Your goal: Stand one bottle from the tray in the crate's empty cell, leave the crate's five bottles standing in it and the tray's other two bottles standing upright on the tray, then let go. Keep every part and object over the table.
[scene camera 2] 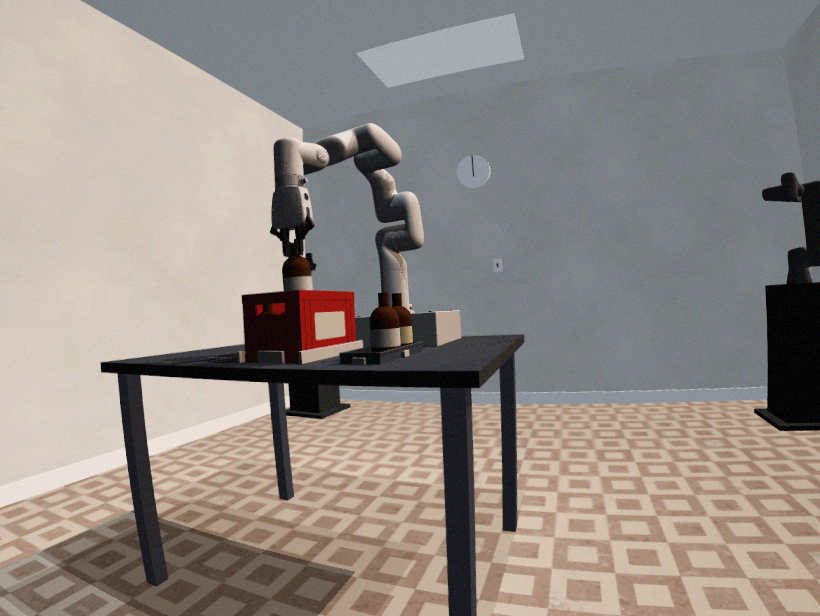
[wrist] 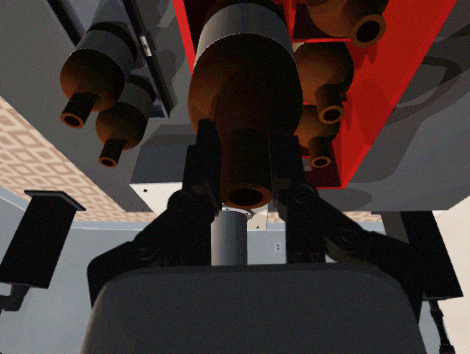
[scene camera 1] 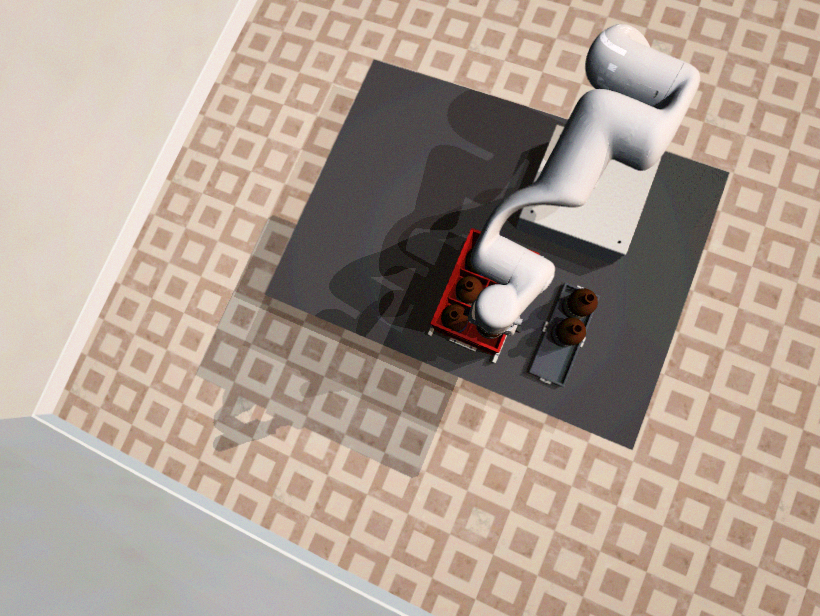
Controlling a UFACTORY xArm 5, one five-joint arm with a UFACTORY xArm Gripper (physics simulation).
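Seen in the pictures: gripper, fingertip midpoint: (scene camera 2: 293, 256) (wrist: 243, 134); arm's base, origin of the base link: (wrist: 228, 214).
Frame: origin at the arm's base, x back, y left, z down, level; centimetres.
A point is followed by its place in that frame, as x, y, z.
Observation:
My gripper (scene camera 2: 293, 249) @(-50.3, -4.0, -16.7) (wrist: 243, 134) @(-50.3, -4.0, -16.7) is shut on the neck of a brown bottle (scene camera 2: 297, 266) @(-51.9, -1.6, -13.7) (wrist: 245, 75) @(-52.6, -4.1, -14.8). The bottle is upright, its lower part hidden inside the red crate (scene camera 1: 488, 342) @(-51.9, -2.1, 9.1) (scene camera 2: 272, 336) @(-55.1, -8.1, 3.3) (wrist: 395, 75) @(-46.8, -17.4, -6.4); its label shows partly above the rim. The arm hides it in scene camera 1. Two crate bottles (scene camera 1: 469, 289) @(-43.0, -12.6, -6.3) (scene camera 1: 454, 317) @(-51.3, -13.0, -6.4) stand in cells there; three crate bottles (wrist: 325, 70) @(-44.2, -12.5, -2.3) (wrist: 320, 130) @(-35.3, -14.2, -2.6) (wrist: 345, 15) @(-50.7, -12.1, -4.2) show in the wrist view. Two other bottles (scene camera 1: 583, 303) @(-33.4, 15.3, -3.3) (scene camera 1: 570, 332) @(-41.7, 15.3, -3.2) (scene camera 2: 385, 324) @(-43.8, 17.9, 1.7) (wrist: 95, 70) @(-43.2, 13.8, -0.4) (wrist: 125, 120) @(-34.8, 13.5, -0.4) stand upright on the tray (scene camera 1: 552, 358) @(-48.3, 15.9, 9.3).
The pale robot base box (scene camera 1: 583, 222) @(-12.0, 7.1, -0.3) (scene camera 2: 448, 326) @(-2.6, 19.9, 4.6) stands behind the crate and tray on the dark table (scene camera 1: 371, 165) @(-16.7, -58.6, 9.9). A low pale bracket (scene camera 2: 329, 351) @(-44.3, 1.5, 8.1) lies along the crate's side. The table's front edge (scene camera 2: 291, 373) @(-64.0, 4.9, 10.8) runs close to the crate and tray.

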